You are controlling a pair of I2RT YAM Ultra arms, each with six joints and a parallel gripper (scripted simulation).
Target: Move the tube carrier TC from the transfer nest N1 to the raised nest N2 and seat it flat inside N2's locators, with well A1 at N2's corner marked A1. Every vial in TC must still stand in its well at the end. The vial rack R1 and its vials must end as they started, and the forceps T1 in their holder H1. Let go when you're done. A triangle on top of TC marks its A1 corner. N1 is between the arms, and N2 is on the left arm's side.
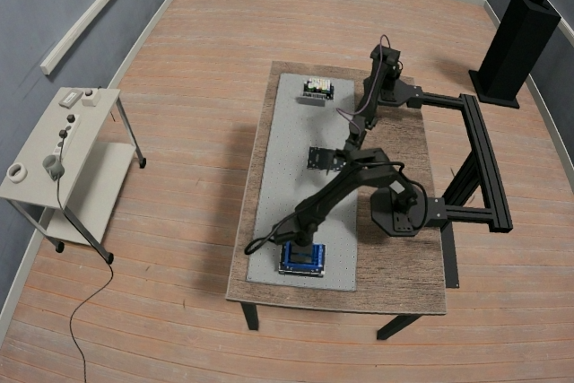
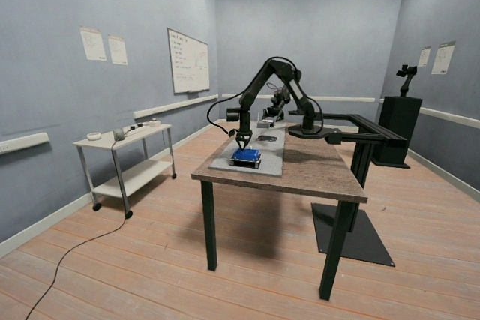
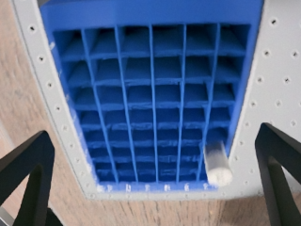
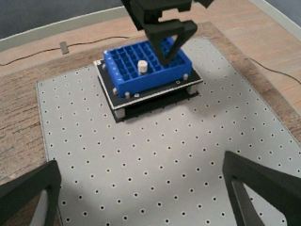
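Now: left hand 4 cm above the blue tube carrier TC and 1 cm past it. The rest, counted from my left hand: black transfer nest N1 (48 cm to the right, 10 cm below, 8 cm behind); then black raised nest N2 (6 cm below, 1 cm behind); then white vial (3 cm to the right, 3 cm below, 3 cm behind).
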